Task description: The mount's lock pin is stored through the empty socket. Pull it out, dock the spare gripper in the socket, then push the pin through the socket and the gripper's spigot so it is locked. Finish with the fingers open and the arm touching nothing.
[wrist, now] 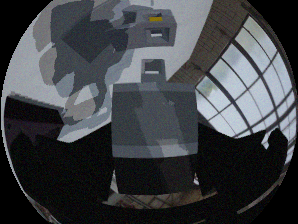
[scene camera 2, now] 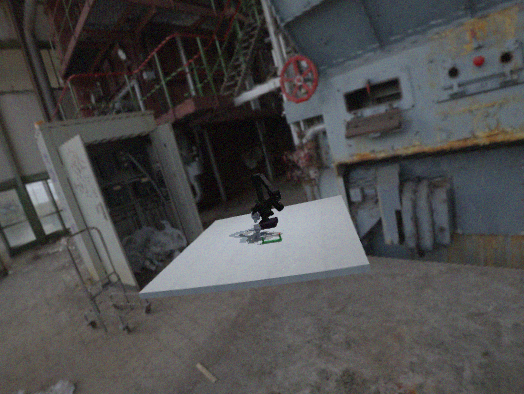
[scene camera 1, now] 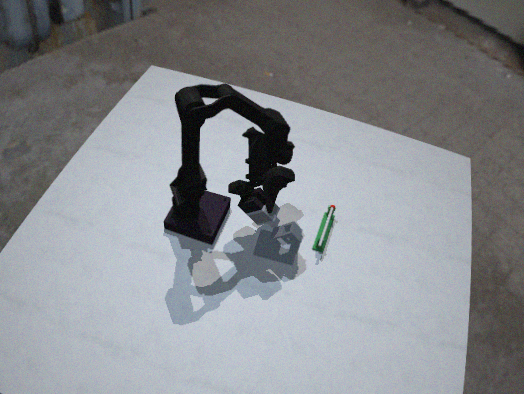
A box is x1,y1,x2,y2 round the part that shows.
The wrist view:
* my gripper: [9,123,288,223]
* spare gripper: [110,59,197,195], held by my gripper
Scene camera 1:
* my gripper: [228,152,294,212]
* spare gripper: [238,187,279,227]
